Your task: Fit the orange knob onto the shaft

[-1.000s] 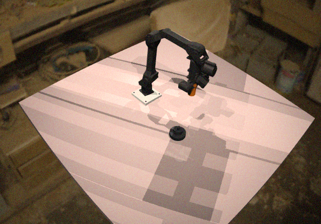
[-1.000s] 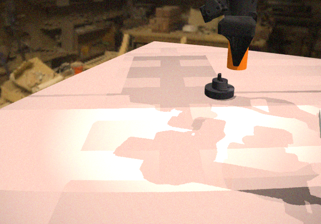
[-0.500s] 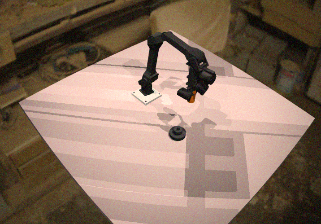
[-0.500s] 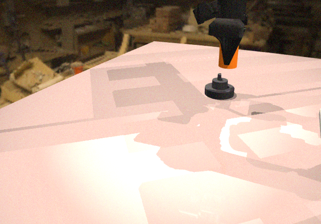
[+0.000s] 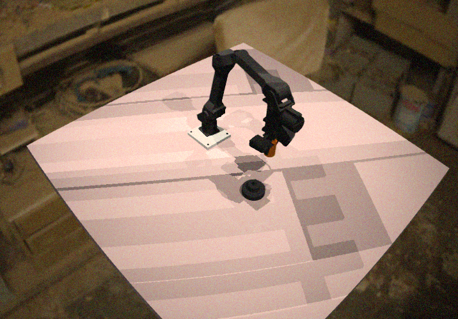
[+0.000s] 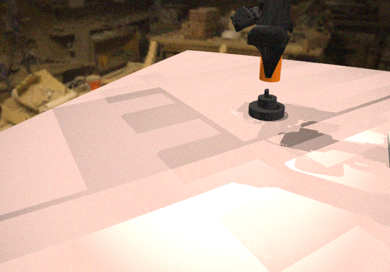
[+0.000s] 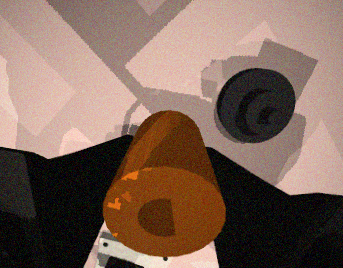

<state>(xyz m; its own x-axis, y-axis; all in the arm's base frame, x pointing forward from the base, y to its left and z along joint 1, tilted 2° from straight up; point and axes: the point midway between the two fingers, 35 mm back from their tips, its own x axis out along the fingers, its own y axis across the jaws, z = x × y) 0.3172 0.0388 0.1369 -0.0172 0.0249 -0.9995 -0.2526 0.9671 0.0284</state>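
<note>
Right now my gripper tip is 40 mm short of the pedestal, 90 mm to the left of it and 90 mm above it. From my gripper tip the other things lie so: orange knob 20 mm above.
</note>
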